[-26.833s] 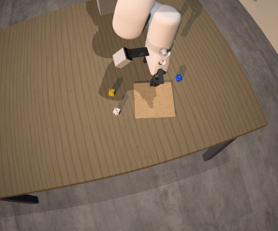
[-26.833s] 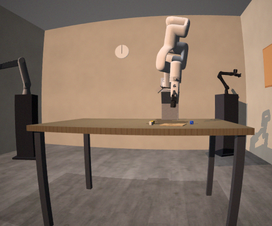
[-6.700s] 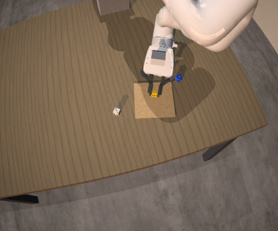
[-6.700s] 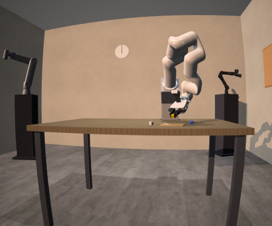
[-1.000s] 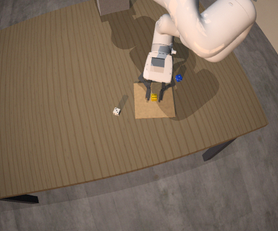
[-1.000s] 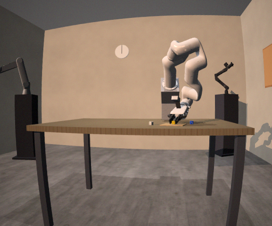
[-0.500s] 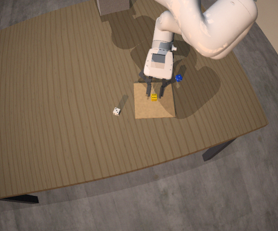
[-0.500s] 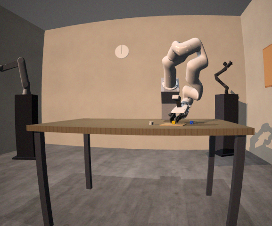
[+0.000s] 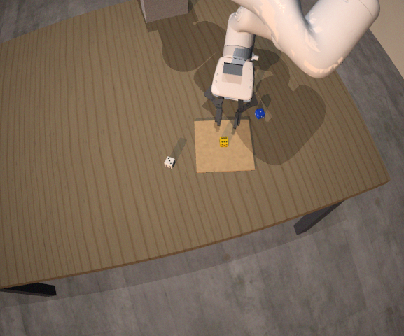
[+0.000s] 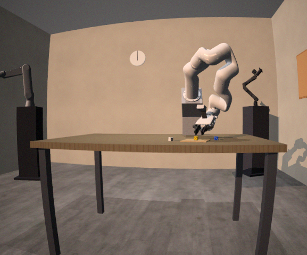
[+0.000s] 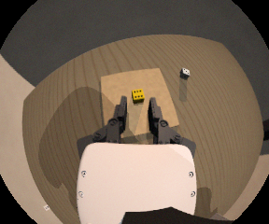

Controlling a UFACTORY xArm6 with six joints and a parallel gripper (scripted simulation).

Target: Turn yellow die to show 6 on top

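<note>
My hand is 40 mm above the yellow die, 30 mm to the left of it and 30 mm short of it. Also, from my hand: white die 170 mm to the right, 40 mm below; then tan mat 50 mm below, 30 mm to the right, 30 mm ahead; then blue die 100 mm to the left, 40 mm below, 20 mm ahead.
</note>
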